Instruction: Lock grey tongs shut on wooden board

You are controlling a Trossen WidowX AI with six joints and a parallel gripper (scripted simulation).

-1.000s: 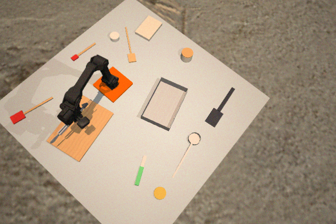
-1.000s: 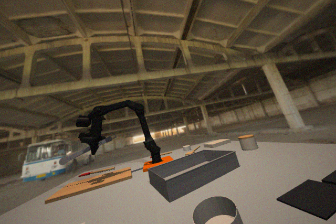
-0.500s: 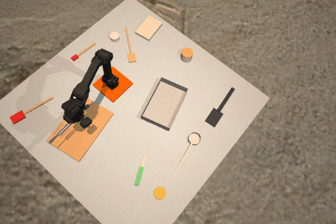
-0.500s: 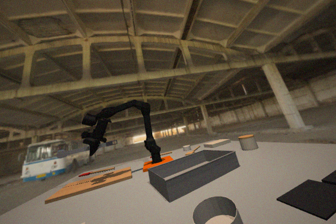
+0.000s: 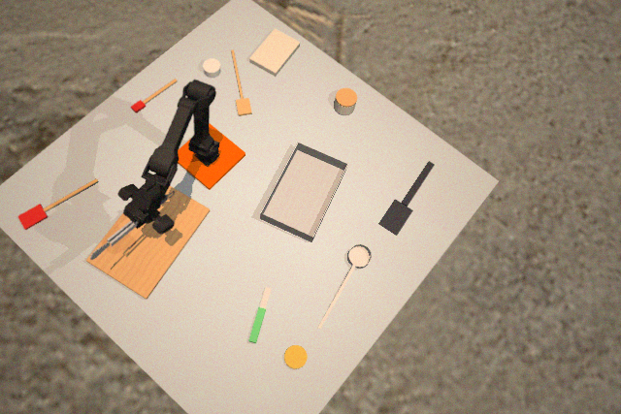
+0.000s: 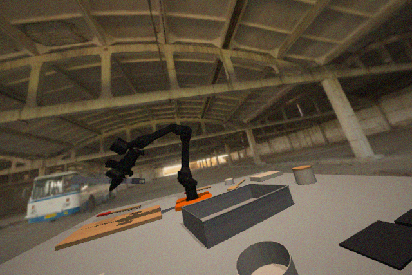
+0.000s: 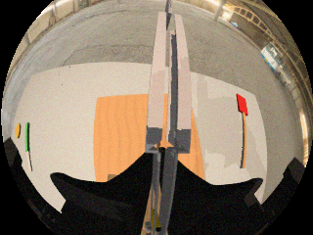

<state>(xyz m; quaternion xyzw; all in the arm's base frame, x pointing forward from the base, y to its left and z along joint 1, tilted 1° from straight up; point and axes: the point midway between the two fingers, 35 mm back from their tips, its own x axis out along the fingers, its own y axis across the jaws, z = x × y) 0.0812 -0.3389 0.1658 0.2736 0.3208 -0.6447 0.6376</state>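
Right now the wooden board is 1 cm behind my gripper tip, 3 cm to the left of it and 14 cm below it. Round my gripper tip: green-handled tool 44 cm ahead, 10 cm to the left, 14 cm below; roasting tin 27 cm ahead, 50 cm to the left, 12 cm below; red spatula 32 cm behind, 13 cm to the right, 14 cm below.
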